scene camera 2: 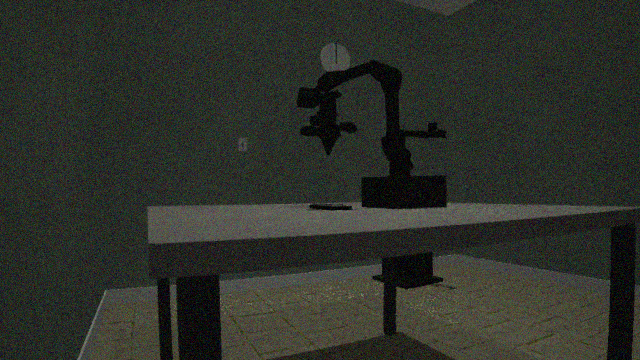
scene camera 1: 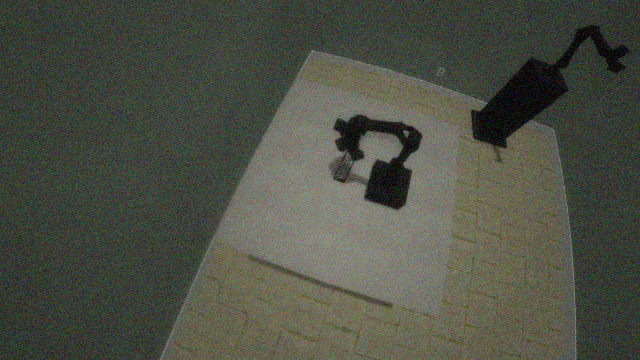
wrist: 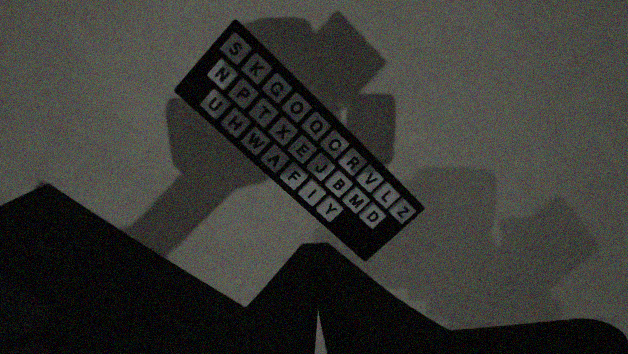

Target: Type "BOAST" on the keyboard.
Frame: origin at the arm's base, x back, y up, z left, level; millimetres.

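Seen in the pictures: gripper, fingertip midpoint: [scene camera 2: 328,154] [scene camera 1: 349,152] [wrist: 315,255]; arm's base at its link origin: [scene camera 2: 399,176] [scene camera 1: 393,176].
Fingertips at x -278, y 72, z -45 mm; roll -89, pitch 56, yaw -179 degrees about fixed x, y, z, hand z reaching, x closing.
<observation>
Offsets run from my fingertips to a thing's top centre. Level surfaces: height alone.
The keyboard @[dx +4, dy -167, dz -4 mm] [scene camera 1: 343,169] [scene camera 2: 330,206] [wrist: 364,242] is a thin black slab with pale letter keys, lying flat on the table. In the wrist view it runs diagonally. The S key @[dx -35, dy -167, dz +84 mm] [wrist: 235,48] is at its upper left end and the O key @[dx -22, dy -167, dz +23 mm] [wrist: 296,107] is in the same row. The T key @[dx -5, dy -167, dz +42 mm] [wrist: 262,112] and B key @[dx +11, dy -167, dz -39 mm] [wrist: 338,184] are in the middle row, and the A key @[dx +21, dy -167, dz +16 mm] [wrist: 273,160] is in the lower row. My gripper [scene camera 2: 328,153] [wrist: 315,255] is shut and empty, pointing down, well above the keyboard. Its shadow darkens part of the keyboard.
The pale table @[dy -183 mm] [scene camera 1: 310,240] [scene camera 2: 200,225] carries the arm's dark box base [scene camera 1: 389,184] [scene camera 2: 404,191] beside the keyboard. A second dark pedestal [scene camera 1: 520,100] with an arm stands on the floor beyond the table. A round clock [scene camera 2: 334,56] hangs on the wall.
</observation>
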